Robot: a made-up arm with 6 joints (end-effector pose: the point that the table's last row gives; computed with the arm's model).
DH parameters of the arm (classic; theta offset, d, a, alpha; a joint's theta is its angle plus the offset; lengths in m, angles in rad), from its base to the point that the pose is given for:
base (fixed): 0.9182 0 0.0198 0
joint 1: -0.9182 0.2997 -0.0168 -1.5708
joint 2: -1.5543 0 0.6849 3.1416
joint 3: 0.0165 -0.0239 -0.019 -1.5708
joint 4: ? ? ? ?
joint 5: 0 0.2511 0.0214 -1.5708
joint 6: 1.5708 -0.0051 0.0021 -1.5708
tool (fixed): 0 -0.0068 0 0
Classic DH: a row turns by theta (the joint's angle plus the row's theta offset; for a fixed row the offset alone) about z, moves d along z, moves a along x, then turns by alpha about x.
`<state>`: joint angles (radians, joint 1 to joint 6).
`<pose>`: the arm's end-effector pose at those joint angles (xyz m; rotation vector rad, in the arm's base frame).
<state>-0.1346 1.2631 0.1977 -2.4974 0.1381 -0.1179</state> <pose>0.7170 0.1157 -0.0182 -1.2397 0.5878 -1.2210</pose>
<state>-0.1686 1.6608 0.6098 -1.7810 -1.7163 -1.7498</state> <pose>0.6844 -0.0326 -0.3368 0.3684 1.1813 -0.1010</pose>
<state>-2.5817 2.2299 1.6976 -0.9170 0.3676 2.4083</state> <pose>-0.7700 -0.2900 -0.5342 -1.4554 0.8058 1.2136</pose>
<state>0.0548 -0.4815 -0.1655 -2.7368 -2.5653 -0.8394</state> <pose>0.1675 0.2846 0.9524 1.3849 -1.4025 0.7355</pose>
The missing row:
joint 4: 0 -0.4713 0.0211 1.5708
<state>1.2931 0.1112 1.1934 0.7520 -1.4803 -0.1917</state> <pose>0.1962 0.1285 1.4983 -1.5400 -2.6887 0.4711</pose>
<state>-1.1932 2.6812 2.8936 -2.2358 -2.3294 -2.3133</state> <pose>0.4716 -0.6572 -0.4370 0.3089 0.0661 -0.2446</pose>
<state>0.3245 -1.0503 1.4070 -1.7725 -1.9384 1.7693</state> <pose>-0.7827 -0.1848 1.1596 -0.4055 0.3800 0.0680</pose>
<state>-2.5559 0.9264 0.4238 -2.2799 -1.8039 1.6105</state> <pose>-0.6113 -0.6067 0.2808 2.3229 0.7357 0.7216</pose>
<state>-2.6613 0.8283 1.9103 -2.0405 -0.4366 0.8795</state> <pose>-0.7845 -0.5099 1.0636 2.0299 0.0579 0.2161</pose>
